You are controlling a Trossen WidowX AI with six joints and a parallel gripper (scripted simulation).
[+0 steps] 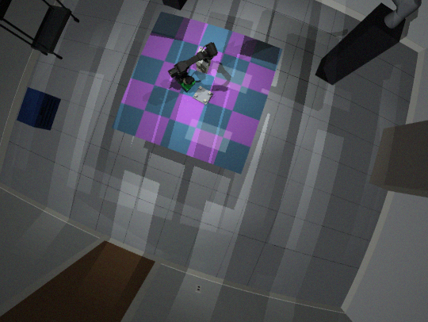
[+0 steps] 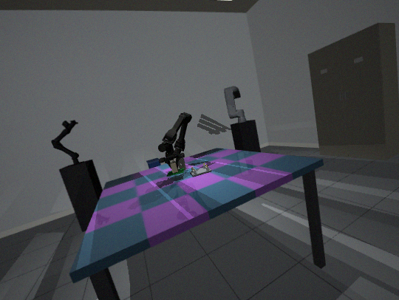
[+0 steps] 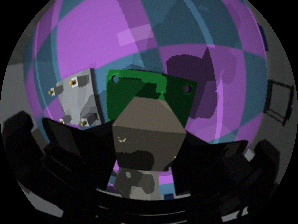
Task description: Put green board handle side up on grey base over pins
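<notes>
Right now the grey base is 30 mm ahead of my gripper tip, 180 mm to the left of it and 70 mm below it. Also, from my gripper tip: green board 10 mm below.
</notes>
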